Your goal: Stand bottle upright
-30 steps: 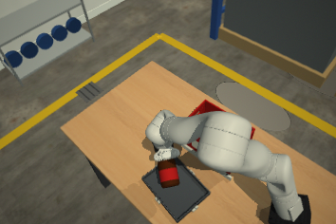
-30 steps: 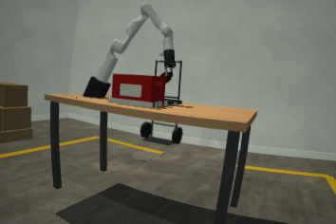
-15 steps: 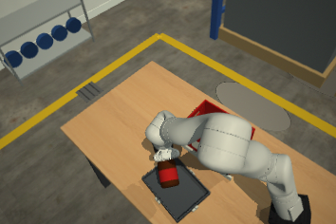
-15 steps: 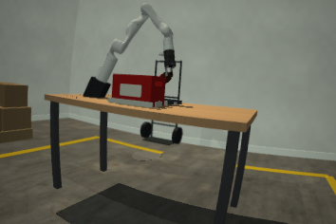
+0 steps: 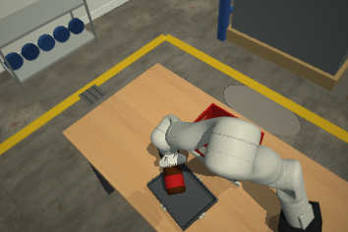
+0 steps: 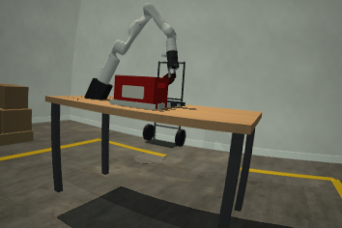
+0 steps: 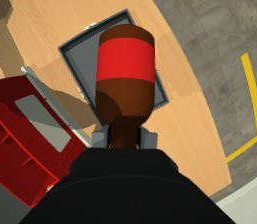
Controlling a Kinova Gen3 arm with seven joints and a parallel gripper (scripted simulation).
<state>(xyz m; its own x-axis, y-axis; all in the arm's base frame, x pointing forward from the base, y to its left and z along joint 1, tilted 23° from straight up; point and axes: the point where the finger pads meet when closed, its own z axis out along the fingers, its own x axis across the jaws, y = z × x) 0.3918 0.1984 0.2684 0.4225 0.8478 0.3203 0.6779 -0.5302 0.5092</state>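
The bottle lies 4 cm behind my hand, 2 cm to the left of it and 2 cm below it. The rest, counted from my hand: tray 7 cm behind, 19 cm below; red crate 2 cm behind, 28 cm to the right, 12 cm below.
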